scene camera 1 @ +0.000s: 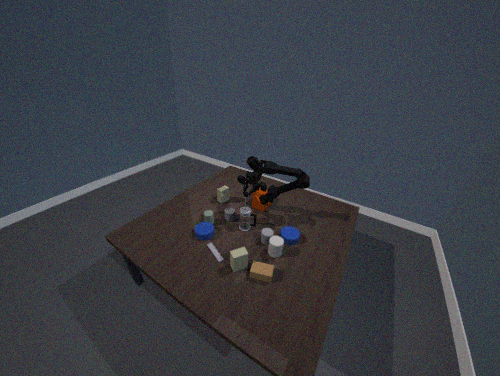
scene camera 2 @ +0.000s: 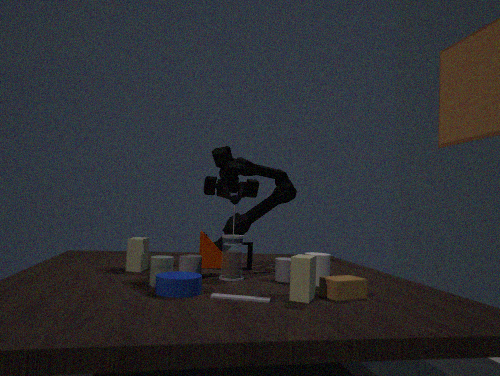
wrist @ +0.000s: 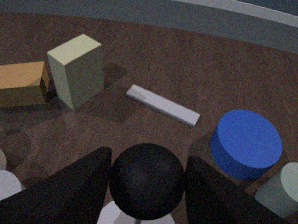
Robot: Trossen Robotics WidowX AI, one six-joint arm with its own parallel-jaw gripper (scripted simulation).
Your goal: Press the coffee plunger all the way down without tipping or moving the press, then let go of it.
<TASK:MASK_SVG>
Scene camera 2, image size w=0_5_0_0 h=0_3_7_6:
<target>my gripper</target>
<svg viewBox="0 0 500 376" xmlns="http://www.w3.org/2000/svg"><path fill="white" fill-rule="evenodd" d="M205 178L205 195L214 195L216 188L217 196L231 200L230 193L237 192L239 200L246 196L257 197L258 180L247 179L247 182L239 182L238 175L243 175L245 172L245 166L239 162L227 161L224 171L222 171L221 179L218 179L217 183L217 177L207 176Z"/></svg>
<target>tan block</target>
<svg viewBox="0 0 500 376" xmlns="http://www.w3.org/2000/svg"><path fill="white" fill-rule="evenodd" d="M319 277L320 296L335 301L367 298L367 279L352 275Z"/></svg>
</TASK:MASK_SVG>
